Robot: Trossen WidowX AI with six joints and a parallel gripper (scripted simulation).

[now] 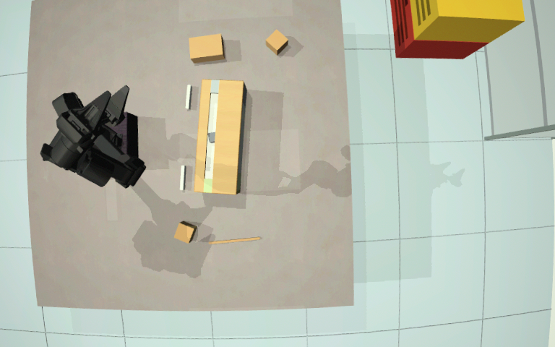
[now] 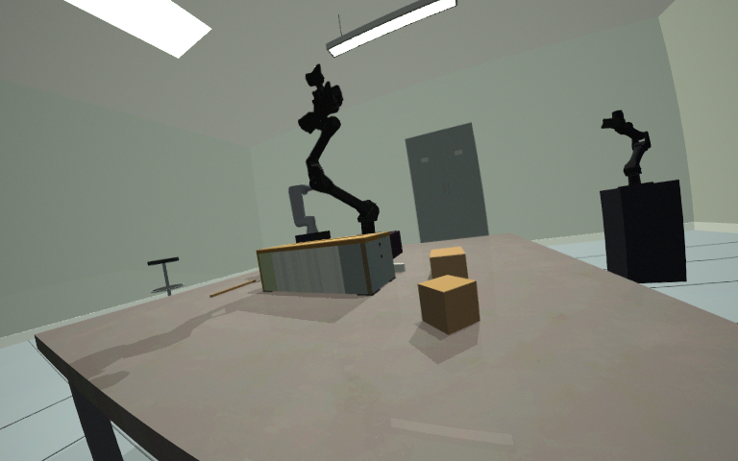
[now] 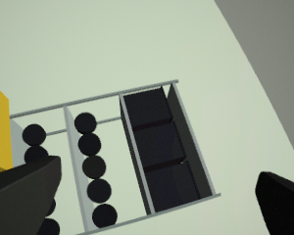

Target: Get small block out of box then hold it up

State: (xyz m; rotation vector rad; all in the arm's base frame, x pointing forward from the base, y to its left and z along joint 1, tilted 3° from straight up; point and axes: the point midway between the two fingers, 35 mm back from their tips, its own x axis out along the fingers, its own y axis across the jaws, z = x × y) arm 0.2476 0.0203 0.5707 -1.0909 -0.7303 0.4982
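Now: the grey block 8 cm ahead of my gripper tip, 3 cm to the right of it and 60 cm below it. The rest, counted from my gripper tip: thin stick (18 cm ahead, 39 cm to the right, 68 cm below); then tan slab (1 cm ahead, 31 cm to the left, 66 cm below).
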